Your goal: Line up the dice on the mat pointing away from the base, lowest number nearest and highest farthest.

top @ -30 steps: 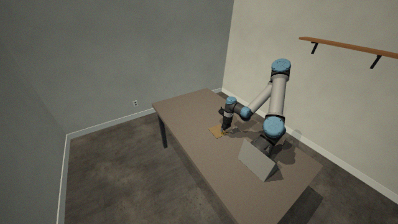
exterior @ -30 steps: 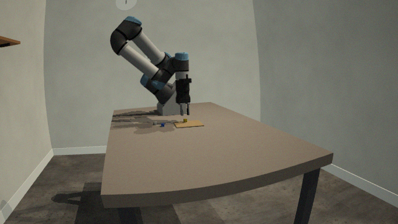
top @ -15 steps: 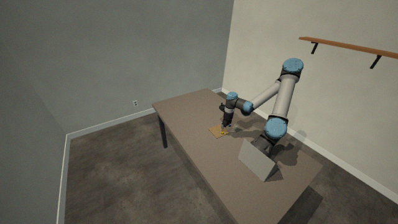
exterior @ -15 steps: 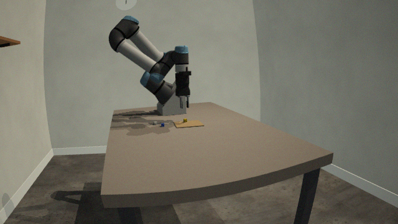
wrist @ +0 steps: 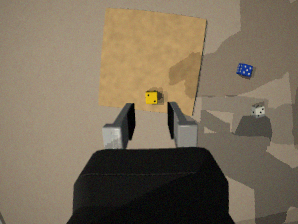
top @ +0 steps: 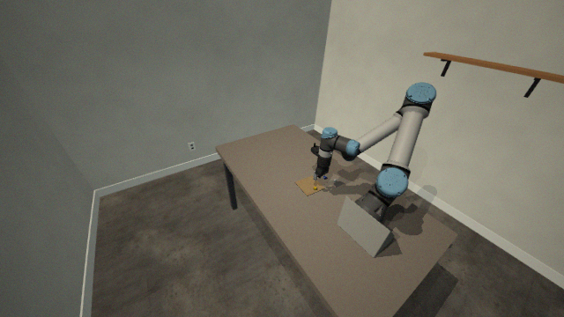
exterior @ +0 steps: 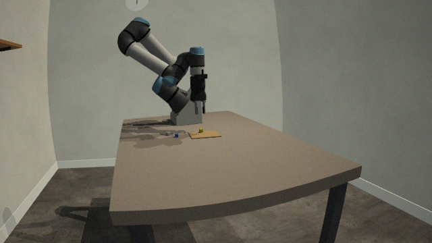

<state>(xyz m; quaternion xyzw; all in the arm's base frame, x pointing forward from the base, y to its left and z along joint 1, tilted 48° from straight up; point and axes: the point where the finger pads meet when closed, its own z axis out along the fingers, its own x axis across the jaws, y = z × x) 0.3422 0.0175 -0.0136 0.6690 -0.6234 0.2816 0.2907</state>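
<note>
Right now the white die is 20 mm behind my hand, 170 mm to the right of it and 110 mm below it. Also, from my hand: yellow die 100 mm below; tan mat 50 mm ahead, 110 mm below; blue die 50 mm ahead, 130 mm to the right, 110 mm below.
</note>
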